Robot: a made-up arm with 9 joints. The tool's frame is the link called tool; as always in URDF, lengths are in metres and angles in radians. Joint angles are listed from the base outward.
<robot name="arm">
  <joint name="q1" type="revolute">
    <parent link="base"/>
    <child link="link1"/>
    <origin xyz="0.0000 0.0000 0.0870" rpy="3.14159 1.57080 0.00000"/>
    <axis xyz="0 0 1"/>
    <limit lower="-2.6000" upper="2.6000"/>
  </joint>
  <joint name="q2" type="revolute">
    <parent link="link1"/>
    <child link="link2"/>
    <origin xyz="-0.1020 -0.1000 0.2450" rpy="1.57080 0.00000 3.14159"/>
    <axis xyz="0 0 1"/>
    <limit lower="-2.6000" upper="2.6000"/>
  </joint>
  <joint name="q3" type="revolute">
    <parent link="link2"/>
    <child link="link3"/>
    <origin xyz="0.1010 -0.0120 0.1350" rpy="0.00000 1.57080 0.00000"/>
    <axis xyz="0 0 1"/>
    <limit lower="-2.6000" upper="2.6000"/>
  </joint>
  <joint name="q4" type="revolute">
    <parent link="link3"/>
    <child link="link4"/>
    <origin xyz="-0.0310 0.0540 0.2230" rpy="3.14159 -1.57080 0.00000"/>
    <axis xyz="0 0 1"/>
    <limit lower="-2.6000" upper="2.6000"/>
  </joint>
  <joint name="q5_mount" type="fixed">
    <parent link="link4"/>
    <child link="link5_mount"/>
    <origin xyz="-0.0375 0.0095 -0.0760" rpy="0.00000 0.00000 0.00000"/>
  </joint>
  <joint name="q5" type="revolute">
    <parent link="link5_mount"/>
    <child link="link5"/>
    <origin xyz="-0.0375 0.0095 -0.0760" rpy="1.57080 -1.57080 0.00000"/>
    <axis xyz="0 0 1"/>
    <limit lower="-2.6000" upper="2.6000"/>
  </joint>
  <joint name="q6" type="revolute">
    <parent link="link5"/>
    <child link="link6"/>
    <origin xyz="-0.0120 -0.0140 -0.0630" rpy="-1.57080 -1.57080 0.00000"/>
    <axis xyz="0 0 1"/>
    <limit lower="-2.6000" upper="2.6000"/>
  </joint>
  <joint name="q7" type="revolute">
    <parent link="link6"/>
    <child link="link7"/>
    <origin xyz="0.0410 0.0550 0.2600" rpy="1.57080 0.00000 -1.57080"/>
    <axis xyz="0 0 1"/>
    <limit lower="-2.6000" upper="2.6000"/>
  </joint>
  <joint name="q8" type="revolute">
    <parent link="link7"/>
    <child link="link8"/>
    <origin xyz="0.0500 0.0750 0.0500" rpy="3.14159 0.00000 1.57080"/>
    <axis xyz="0 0 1"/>
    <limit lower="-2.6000" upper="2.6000"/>
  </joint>
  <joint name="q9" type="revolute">
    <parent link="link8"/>
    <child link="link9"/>
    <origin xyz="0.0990 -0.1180 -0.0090" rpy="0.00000 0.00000 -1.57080"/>
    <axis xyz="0 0 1"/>
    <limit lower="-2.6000" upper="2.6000"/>
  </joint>
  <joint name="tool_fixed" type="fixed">
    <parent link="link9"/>
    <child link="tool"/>
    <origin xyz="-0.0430 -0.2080 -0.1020" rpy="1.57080 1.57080 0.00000"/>
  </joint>
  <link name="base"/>
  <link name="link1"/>
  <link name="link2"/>
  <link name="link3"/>
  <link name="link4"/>
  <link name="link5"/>
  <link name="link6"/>
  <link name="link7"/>
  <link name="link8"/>
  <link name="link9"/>
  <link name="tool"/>
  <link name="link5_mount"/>
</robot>
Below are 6 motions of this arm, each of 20 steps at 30 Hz.
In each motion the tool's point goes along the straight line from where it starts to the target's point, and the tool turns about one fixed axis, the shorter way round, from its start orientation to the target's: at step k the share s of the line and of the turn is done. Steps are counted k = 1, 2, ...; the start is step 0. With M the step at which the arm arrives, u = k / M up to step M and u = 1 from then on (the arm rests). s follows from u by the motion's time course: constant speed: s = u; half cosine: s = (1 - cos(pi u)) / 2; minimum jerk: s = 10 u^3 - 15 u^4 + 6 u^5.
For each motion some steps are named. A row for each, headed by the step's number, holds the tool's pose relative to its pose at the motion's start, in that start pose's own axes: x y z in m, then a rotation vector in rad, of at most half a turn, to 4 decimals.
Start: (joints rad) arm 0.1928 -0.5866 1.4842 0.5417 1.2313 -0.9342 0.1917 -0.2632 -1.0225
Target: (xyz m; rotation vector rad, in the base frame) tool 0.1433 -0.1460 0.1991 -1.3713 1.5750 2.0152
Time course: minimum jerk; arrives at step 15
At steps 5, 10, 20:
5: -0.0297 0.0499 -0.0159 -0.1441 0.0798 -0.0456
10: -0.1117 0.1879 -0.0597 -0.5423 0.3004 -0.1717
20: -0.1414 0.2378 -0.0756 -0.6864 0.3802 -0.2173

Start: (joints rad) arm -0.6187 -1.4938 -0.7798 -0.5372 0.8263 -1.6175 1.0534 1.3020 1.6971
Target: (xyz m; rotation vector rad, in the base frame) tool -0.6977 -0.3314 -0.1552 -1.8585 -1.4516 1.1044
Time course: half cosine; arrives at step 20
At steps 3, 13, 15, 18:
3: 0.0244 0.0087 -0.0111 -0.0582 0.0421 -0.0186
13: 0.3248 0.1157 -0.1482 -0.7761 0.5620 -0.2483
15: 0.3814 0.1358 -0.1739 -0.9112 0.6598 -0.2916
18: 0.4359 0.1552 -0.1988 -1.0414 0.7541 -0.3333

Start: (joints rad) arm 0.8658 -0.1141 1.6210 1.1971 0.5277 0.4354 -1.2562 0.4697 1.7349
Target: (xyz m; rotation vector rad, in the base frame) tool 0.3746 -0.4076 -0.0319 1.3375 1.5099 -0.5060
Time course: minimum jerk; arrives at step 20
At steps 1, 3, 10, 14, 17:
1: 0.0006 -0.0002 -0.0001 0.0007 0.0008 0.0004
3: 0.0131 -0.0046 -0.0025 0.0152 0.0183 0.0098
10: 0.2461 -0.0861 -0.0469 0.2863 0.3441 0.1836
14: 0.4119 -0.1441 -0.0785 0.4793 0.5760 0.3073
17: 0.4791 -0.1676 -0.0913 0.5574 0.6699 0.3574

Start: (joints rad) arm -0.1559 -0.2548 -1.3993 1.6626 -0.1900 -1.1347 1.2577 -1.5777 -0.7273
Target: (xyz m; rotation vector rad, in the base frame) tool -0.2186 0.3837 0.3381 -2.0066 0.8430 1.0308
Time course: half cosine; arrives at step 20
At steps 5, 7, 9, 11, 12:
5: 0.0210 0.0303 -0.0169 -0.1751 0.0550 0.0569
7: 0.0392 0.0564 -0.0315 -0.3263 0.1025 0.1061
9: 0.0606 0.0871 -0.0487 -0.5042 0.1584 0.1638
11: 0.0830 0.1195 -0.0668 -0.6912 0.2171 0.2246
12: 0.0940 0.1352 -0.0756 -0.7824 0.2458 0.2543

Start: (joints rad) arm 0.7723 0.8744 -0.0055 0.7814 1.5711 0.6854 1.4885 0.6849 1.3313
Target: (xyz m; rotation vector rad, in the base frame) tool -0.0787 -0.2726 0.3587 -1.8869 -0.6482 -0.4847
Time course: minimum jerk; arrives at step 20
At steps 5, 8, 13, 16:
5: -0.0020 0.0094 -0.0044 0.0808 0.0256 0.0177
8: -0.0060 0.0289 -0.0134 0.2478 0.0785 0.0542
13: -0.0145 0.0697 -0.0322 0.5969 0.1891 0.1305
16: -0.0179 0.0858 -0.0397 0.7353 0.2329 0.1607

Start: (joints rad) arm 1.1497 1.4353 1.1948 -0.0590 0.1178 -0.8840 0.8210 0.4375 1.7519
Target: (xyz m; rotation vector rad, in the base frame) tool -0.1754 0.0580 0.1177 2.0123 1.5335 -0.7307
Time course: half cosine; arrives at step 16
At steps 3, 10, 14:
3: 0.0061 -0.0036 -0.0175 0.0012 0.0760 0.0065
10: 0.0499 -0.0298 -0.1432 0.0102 0.6232 0.0533
14: 0.0694 -0.0414 -0.1993 0.0142 0.8671 0.0742

